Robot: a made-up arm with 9 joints.
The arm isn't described. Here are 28 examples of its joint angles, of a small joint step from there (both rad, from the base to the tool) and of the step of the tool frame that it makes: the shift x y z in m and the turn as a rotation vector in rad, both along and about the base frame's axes.
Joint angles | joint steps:
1: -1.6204 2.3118 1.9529 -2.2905 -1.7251 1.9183 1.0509 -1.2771 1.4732 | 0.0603 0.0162 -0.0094 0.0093 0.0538 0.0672 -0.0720 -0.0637 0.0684
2: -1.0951 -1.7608 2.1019 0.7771 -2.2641 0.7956 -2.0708 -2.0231 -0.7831 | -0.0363 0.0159 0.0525 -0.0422 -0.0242 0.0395 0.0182 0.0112 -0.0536
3: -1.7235 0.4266 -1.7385 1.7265 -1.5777 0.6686 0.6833 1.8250 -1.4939 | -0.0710 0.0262 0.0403 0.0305 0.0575 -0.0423 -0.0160 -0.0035 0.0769
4: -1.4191 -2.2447 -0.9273 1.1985 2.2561 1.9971 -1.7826 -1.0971 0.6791 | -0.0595 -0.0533 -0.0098 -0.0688 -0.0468 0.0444 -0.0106 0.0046 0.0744
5: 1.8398 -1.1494 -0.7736 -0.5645 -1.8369 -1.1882 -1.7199 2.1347 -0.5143 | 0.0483 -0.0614 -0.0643 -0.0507 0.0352 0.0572 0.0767 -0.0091 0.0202
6: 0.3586 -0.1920 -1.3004 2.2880 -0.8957 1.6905 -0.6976 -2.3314 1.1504 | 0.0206 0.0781 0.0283 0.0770 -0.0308 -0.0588 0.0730 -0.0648 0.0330
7: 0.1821 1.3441 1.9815 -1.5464 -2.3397 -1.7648 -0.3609 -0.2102 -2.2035 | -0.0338 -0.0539 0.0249 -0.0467 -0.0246 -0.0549 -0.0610 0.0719 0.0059
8: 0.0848 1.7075 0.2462 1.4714 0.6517 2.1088 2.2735 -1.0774 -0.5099 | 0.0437 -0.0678 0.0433 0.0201 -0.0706 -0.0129 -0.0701 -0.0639 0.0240
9: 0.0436 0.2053 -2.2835 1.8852 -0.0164 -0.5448 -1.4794 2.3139 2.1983 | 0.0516 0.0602 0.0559 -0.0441 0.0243 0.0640 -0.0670 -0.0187 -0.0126
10: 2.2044 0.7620 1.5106 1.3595 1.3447 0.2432 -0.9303 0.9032 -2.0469 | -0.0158 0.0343 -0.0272 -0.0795 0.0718 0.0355 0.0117 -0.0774 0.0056
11: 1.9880 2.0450 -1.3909 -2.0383 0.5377 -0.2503 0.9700 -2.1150 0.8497 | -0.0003 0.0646 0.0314 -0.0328 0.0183 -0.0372 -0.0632 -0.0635 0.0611
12: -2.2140 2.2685 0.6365 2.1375 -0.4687 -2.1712 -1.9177 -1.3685 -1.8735 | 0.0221 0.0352 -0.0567 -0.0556 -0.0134 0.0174 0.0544 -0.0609 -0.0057
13: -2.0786 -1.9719 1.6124 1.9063 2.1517 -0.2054 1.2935 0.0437 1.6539 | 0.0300 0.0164 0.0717 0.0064 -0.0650 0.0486 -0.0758 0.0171 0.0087
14: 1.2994 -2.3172 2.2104 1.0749 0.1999 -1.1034 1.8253 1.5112 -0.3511 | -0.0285 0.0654 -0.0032 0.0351 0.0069 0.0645 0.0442 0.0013 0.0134
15: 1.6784 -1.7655 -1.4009 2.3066 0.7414 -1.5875 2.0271 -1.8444 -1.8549 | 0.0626 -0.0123 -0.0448 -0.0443 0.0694 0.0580 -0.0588 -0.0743 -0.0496
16: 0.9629 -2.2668 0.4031 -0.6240 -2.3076 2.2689 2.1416 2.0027 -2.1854 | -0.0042 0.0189 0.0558 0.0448 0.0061 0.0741 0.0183 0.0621 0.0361
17: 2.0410 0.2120 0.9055 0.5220 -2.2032 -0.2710 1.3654 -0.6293 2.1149 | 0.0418 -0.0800 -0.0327 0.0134 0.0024 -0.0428 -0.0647 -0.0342 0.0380
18: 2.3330 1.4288 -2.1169 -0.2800 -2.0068 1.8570 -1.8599 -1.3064 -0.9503 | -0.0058 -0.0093 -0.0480 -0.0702 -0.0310 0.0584 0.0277 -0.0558 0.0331
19: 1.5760 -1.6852 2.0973 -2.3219 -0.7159 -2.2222 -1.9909 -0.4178 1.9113 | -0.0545 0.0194 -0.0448 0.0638 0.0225 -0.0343 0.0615 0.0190 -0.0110
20: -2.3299 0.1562 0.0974 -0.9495 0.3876 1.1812 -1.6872 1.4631 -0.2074 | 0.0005 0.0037 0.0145 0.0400 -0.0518 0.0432 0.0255 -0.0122 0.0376
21: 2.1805 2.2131 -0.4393 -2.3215 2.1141 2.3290 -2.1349 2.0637 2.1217 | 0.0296 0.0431 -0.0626 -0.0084 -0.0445 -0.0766 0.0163 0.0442 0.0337
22: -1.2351 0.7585 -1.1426 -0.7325 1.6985 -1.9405 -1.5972 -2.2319 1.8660 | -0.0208 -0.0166 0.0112 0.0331 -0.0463 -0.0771 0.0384 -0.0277 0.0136
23: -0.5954 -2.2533 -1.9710 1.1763 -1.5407 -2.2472 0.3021 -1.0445 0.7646 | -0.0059 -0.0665 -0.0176 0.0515 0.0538 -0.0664 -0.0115 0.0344 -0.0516
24: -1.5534 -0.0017 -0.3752 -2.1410 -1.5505 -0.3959 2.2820 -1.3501 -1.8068 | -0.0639 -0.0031 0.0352 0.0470 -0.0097 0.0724 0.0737 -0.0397 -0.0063
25: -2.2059 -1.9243 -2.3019 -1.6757 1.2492 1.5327 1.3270 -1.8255 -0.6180 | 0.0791 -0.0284 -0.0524 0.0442 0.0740 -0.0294 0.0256 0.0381 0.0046
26: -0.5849 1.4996 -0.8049 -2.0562 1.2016 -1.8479 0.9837 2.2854 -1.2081 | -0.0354 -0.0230 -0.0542 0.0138 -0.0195 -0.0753 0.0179 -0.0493 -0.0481
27: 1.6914 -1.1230 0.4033 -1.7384 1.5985 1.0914 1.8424 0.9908 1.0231 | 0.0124 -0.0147 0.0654 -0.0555 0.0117 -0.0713 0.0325 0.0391 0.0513
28: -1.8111 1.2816 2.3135 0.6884 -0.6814 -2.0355 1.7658 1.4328 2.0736 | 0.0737 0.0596 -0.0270 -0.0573 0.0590 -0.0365 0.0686 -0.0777 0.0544
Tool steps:
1: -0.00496 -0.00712 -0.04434 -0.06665 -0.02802 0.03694
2: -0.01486 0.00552 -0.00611 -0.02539 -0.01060 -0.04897
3: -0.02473 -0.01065 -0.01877 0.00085 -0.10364 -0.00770
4: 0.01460 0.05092 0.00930 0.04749 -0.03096 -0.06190
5: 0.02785 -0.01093 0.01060 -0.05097 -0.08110 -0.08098
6: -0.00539 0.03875 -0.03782 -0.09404 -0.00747 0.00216
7: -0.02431 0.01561 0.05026 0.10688 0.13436 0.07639
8: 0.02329 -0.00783 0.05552 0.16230 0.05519 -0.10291
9: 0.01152 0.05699 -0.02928 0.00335 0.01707 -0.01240
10: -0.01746 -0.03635 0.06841 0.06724 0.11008 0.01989
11: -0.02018 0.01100 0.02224 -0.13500 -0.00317 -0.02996
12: -0.03066 0.04093 0.03995 -0.08898 0.05476 -0.09218
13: 0.00567 -0.01174 -0.02437 0.02584 -0.02110 -0.04732
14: 0.00872 0.02623 0.01397 -0.02684 0.07885 0.03963
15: -0.01773 0.03391 0.00094 -0.12504 0.21358 -0.02533
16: -0.00748 0.00144 0.00808 0.01293 0.05863 -0.03625
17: -0.00773 0.02499 0.03502 0.07329 0.05953 0.02492
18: 0.00047 0.03827 -0.00762 0.10037 0.04425 0.16154
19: -0.03761 -0.00702 -0.00426 0.02307 0.10518 -0.08739
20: -0.01477 -0.03267 0.00500 0.10091 -0.05253 -0.04312
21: -0.02326 -0.00537 0.04068 -0.06015 -0.03093 -0.07468
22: 0.01670 0.00832 -0.00933 0.05113 -0.11161 -0.07638
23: -0.00727 0.04298 -0.02514 0.03687 -0.03056 0.06514
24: 0.02882 0.00992 0.00871 0.12035 -0.11878 -0.01921
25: 0.00283 -0.01082 -0.01691 -0.00454 -0.05922 -0.00665
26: 0.02842 0.00847 0.00195 0.01891 -0.11315 0.10262
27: 0.01861 -0.00768 0.01218 -0.04774 0.00859 0.10042
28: -0.01654 0.06133 0.01631 -0.08178 -0.10470 0.04129
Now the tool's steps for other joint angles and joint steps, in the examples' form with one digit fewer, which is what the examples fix.
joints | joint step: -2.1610 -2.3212 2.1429 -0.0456 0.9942 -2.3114 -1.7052 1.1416 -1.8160 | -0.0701 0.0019 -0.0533 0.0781 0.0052 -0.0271 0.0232 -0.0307 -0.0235
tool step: -0.0405 0.0317 -0.0030 0.0243 -0.0821 -0.0934
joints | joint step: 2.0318 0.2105 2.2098 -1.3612 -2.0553 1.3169 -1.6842 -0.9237 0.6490 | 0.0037 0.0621 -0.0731 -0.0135 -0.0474 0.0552 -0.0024 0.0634 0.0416
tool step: -0.0087 -0.0296 -0.0570 -0.0546 -0.0453 0.0091
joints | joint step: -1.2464 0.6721 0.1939 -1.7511 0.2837 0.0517 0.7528 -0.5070 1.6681 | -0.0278 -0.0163 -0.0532 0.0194 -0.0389 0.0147 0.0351 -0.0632 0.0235
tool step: -0.0061 0.0065 -0.0007 0.1253 0.0969 -0.0715
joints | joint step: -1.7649 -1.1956 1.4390 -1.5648 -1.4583 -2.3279 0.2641 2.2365 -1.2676 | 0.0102 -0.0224 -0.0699 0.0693 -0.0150 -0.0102 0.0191 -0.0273 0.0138
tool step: 0.0371 -0.0222 -0.0267 0.0162 -0.0529 0.1075
